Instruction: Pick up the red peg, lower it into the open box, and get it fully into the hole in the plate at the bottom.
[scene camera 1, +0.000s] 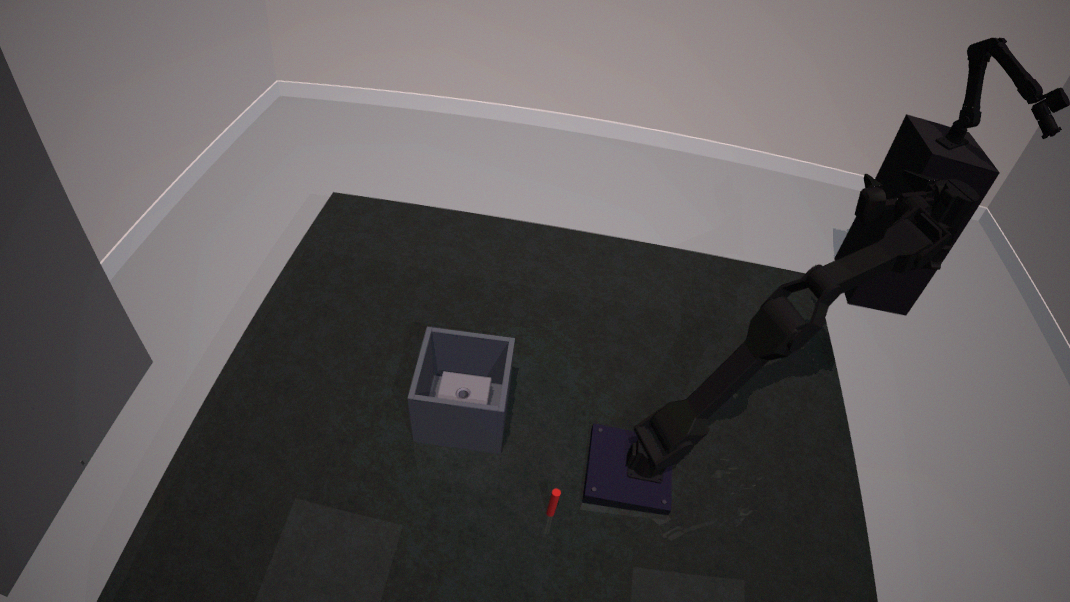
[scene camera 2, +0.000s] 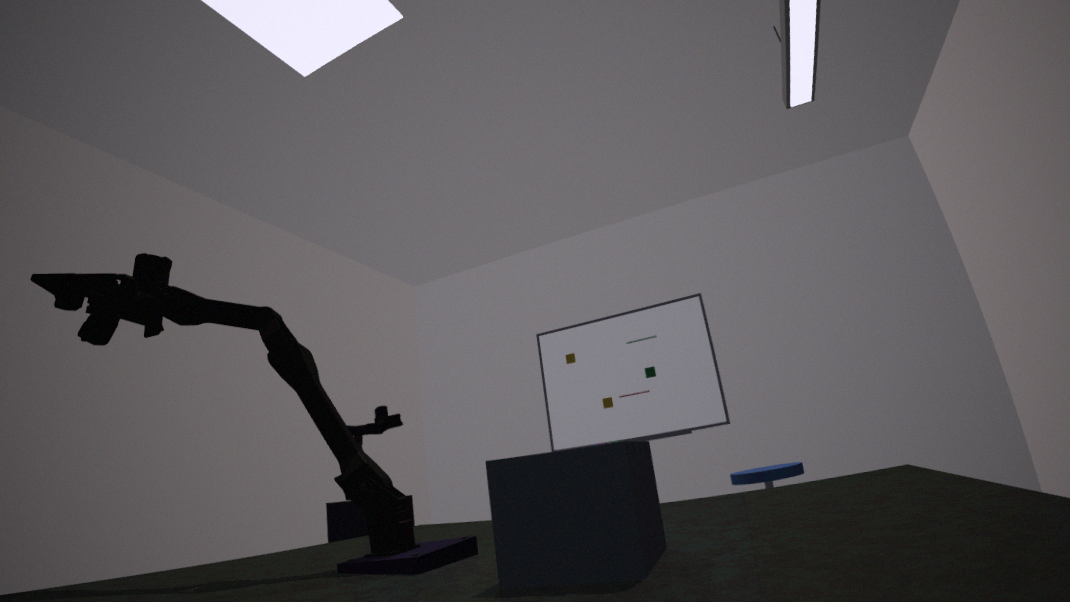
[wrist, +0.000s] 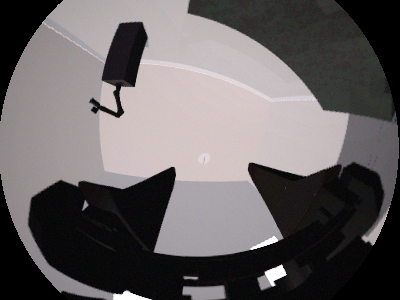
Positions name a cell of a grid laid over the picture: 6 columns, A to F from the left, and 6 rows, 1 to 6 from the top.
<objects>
my gripper: scene camera 1 E2; scene camera 2 A3; wrist D4
pale plate: scene camera 1 C4; not seen in scene camera 2 (hidden by a grey box); not seen in the wrist view (out of frame)
</objects>
